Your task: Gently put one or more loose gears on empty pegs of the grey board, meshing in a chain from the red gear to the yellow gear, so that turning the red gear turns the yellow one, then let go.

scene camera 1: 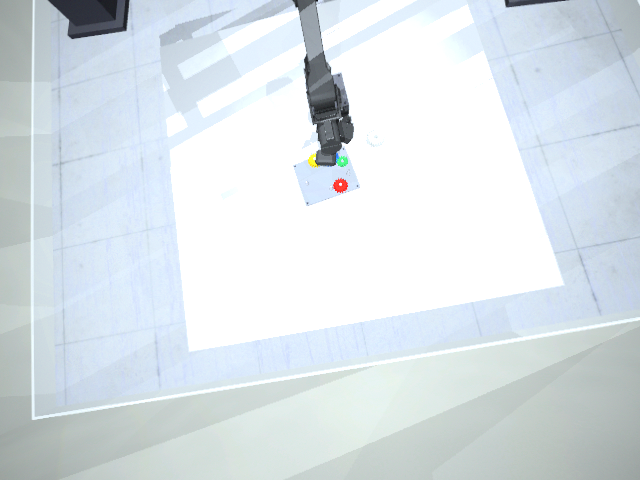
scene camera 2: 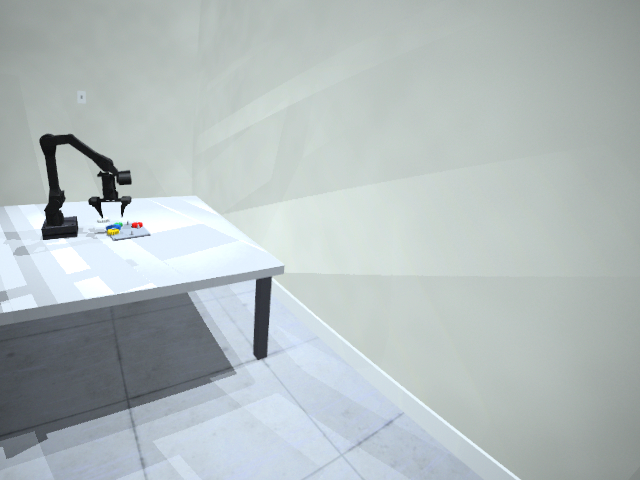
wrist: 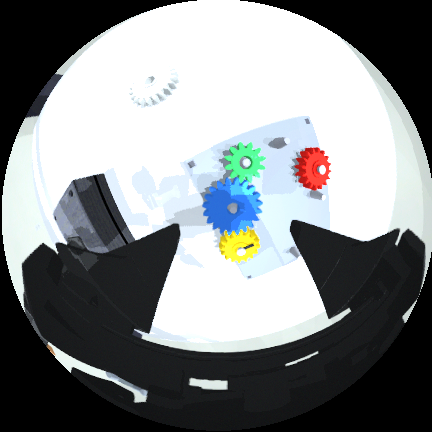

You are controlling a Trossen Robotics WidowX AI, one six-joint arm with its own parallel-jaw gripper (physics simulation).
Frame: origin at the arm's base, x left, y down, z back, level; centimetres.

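Seen in the pictures: gripper, between the fingertips: [scene camera 2: 112, 217] [wrist: 236, 227]; arm's base, origin of its link: [scene camera 2: 55, 223].
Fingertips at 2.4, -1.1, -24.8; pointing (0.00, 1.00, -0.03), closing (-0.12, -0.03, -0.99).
Pixels of each thing's top centre, then the offset from my fingertips to it, as dx, dy, dz. Level surfaces: height alone.
- blue gear, centre of its top: [wrist: 232, 208] [scene camera 2: 113, 226] +0.0, +4.2, -0.2
- grey board, centre of its top: [wrist: 285, 219] [scene camera 1: 324, 172] [scene camera 2: 125, 225] -2.0, +3.6, -6.1
- green gear, centre of its top: [wrist: 245, 162] [scene camera 2: 118, 223] +4.6, +4.2, -2.0
- yellow gear, centre of its top: [wrist: 240, 249] [scene camera 1: 314, 159] [scene camera 2: 113, 229] -5.6, +4.1, -0.5
- red gear, centre of its top: [wrist: 319, 168] [scene camera 1: 340, 184] [scene camera 2: 137, 223] +3.4, +4.2, -11.2
- white gear, centre of its top: [wrist: 149, 79] [scene camera 1: 375, 136] [scene camera 2: 103, 218] +17.4, +5.0, +6.7
- white table, height of its surface: dy +6.6
My gripper [scene camera 2: 112, 216] [wrist: 236, 227] is open and empty above the blue gear [scene camera 2: 112, 227] [wrist: 220, 207]. The blue gear lies around a peg of the grey board [scene camera 1: 320, 191] [scene camera 2: 139, 235] [wrist: 272, 215], its teeth meeting the green gear [scene camera 1: 342, 161] [scene camera 2: 118, 224] [wrist: 236, 169] and the yellow gear [scene camera 1: 312, 160] [scene camera 2: 113, 231] [wrist: 231, 247]. The green, yellow and red gears are on pegs. The red gear [scene camera 1: 340, 186] [scene camera 2: 136, 224] [wrist: 307, 172] stands apart from the green one. A white gear [scene camera 1: 373, 142] [scene camera 2: 103, 221] [wrist: 150, 97] lies loose off the board. The arm hides part of the blue gear in scene camera 1.
Empty pegs stand on the board: one peg [wrist: 287, 141] between green and red, one peg [wrist: 323, 197] beside red, one peg [wrist: 294, 253] near the far side from green. The arm's base [scene camera 2: 59, 227] [wrist: 92, 212] is beside the board on the white table [scene camera 2: 206, 268].
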